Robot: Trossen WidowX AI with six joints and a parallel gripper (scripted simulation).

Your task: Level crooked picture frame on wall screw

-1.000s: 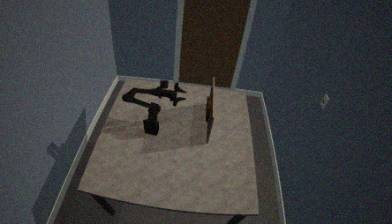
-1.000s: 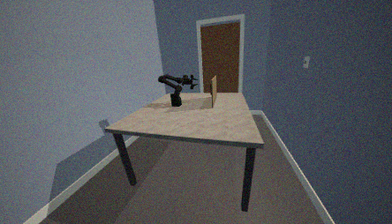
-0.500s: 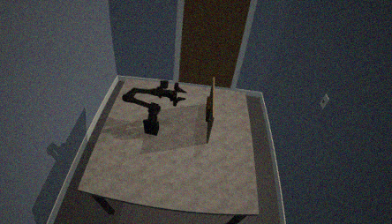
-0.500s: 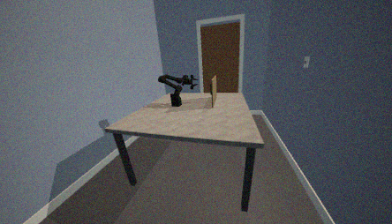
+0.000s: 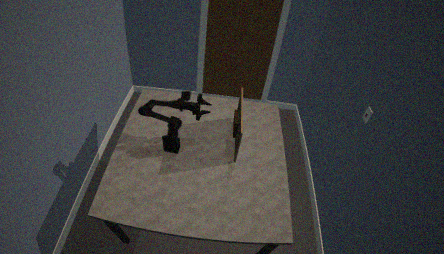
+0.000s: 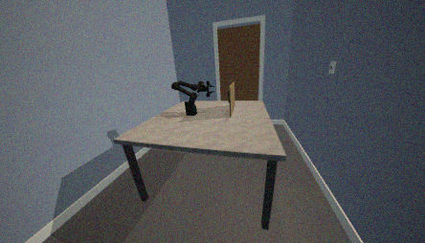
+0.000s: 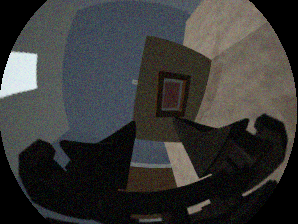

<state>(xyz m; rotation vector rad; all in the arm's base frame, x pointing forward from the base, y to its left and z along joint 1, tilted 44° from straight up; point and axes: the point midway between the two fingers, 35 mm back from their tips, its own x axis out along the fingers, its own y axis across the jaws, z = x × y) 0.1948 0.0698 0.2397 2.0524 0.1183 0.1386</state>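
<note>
My gripper tip is 19 cm short of the picture frame and 9 cm above it. Also, from my gripper tip: wall panel (20 cm ahead, 2 cm to the left, 11 cm below).
</note>
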